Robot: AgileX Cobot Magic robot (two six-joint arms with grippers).
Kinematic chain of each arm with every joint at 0, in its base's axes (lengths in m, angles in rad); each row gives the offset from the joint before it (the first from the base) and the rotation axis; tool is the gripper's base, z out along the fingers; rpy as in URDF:
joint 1: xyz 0 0 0.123 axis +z
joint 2: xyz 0 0 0 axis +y
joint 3: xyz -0.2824 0 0.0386 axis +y
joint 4: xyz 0.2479 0 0.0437 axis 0.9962 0 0.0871
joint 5: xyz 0 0 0 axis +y
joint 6: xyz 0.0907 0 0.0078 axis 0.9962 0 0.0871
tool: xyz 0 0 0 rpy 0 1.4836 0
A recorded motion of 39 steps. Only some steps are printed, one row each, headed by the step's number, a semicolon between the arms.
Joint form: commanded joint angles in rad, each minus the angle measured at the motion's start. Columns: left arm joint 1, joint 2, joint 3, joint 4, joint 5, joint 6; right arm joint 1, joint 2, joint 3, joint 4, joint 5, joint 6.
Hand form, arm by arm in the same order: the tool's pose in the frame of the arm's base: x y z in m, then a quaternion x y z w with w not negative. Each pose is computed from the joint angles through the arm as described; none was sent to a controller.
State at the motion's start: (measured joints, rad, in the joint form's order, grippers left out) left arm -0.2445 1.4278 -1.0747 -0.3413 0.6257 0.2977; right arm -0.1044 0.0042 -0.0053 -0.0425 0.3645 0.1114
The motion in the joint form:
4: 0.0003 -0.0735 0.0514 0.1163 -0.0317 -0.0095; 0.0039 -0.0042 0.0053 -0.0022 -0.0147 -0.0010
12: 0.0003 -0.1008 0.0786 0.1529 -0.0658 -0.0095; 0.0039 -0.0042 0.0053 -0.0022 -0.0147 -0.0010
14: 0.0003 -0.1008 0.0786 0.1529 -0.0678 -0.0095; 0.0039 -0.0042 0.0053 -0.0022 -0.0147 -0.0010
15: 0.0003 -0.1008 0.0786 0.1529 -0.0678 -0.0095; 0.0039 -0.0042 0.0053 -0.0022 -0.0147 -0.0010
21: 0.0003 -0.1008 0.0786 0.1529 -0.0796 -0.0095; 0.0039 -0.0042 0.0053 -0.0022 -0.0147 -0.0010
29: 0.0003 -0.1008 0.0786 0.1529 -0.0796 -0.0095; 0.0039 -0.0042 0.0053 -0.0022 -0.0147 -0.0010
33: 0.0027 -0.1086 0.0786 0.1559 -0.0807 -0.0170; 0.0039 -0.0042 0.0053 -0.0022 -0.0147 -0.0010
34: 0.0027 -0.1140 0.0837 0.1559 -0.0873 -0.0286; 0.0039 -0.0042 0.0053 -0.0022 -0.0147 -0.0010
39: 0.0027 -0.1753 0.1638 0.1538 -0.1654 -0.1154; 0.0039 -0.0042 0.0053 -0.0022 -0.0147 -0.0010
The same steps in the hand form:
4: 0.2755 -0.0804 0.3014 0.18197 0.91194 -0.08414 0.35802; 0.0530 -0.0067 0.1816 0.07157 0.79026 -0.01584 0.60838
12: 0.2707 -0.0768 0.3024 0.18960 0.90522 -0.06794 0.37418; 0.0530 -0.0067 0.1816 0.07157 0.79026 -0.01584 0.60838
14: 0.2708 -0.0768 0.3025 0.18943 0.90488 -0.06786 0.37511; 0.0530 -0.0067 0.1816 0.07157 0.79026 -0.01584 0.60838
15: 0.2708 -0.0768 0.3025 0.18943 0.90488 -0.06786 0.37511; 0.0530 -0.0067 0.1816 0.07157 0.79026 -0.01584 0.60838
21: 0.2716 -0.0768 0.3032 0.18841 0.90286 -0.06741 0.38054; 0.0530 -0.0067 0.1816 0.07157 0.79026 -0.01584 0.60838
29: 0.2716 -0.0768 0.3032 0.18841 0.90286 -0.06741 0.38054; 0.0530 -0.0067 0.1816 0.07157 0.79026 -0.01584 0.60838
33: 0.2705 -0.0757 0.3055 0.18463 0.90197 -0.06728 0.38449; 0.0530 -0.0067 0.1816 0.07157 0.79026 -0.01584 0.60838
34: 0.2695 -0.0754 0.3058 0.17884 0.90180 -0.06930 0.38726; 0.0530 -0.0067 0.1816 0.07157 0.79026 -0.01584 0.60838
39: 0.2558 -0.0709 0.3024 0.13292 0.89792 -0.08491 0.41093; 0.0530 -0.0067 0.1816 0.07157 0.79026 -0.01584 0.60838

